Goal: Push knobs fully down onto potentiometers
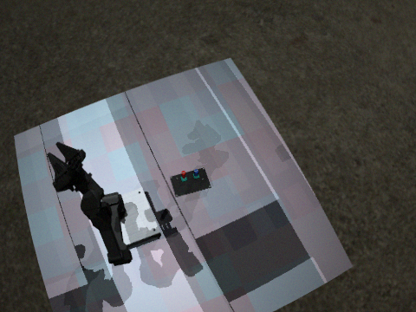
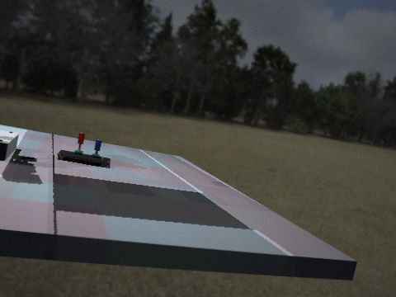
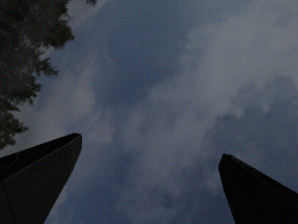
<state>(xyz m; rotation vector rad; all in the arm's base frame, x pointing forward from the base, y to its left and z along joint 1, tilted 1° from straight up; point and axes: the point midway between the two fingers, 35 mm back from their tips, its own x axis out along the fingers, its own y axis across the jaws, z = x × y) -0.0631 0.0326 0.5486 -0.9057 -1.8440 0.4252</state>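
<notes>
My gripper tip is 55 cm above the red knob, 41 cm short of it and 7 cm to the left of it. Round my gripper tip: blue knob: 56 cm below, 46 cm ahead, 9 cm to the right.
</notes>
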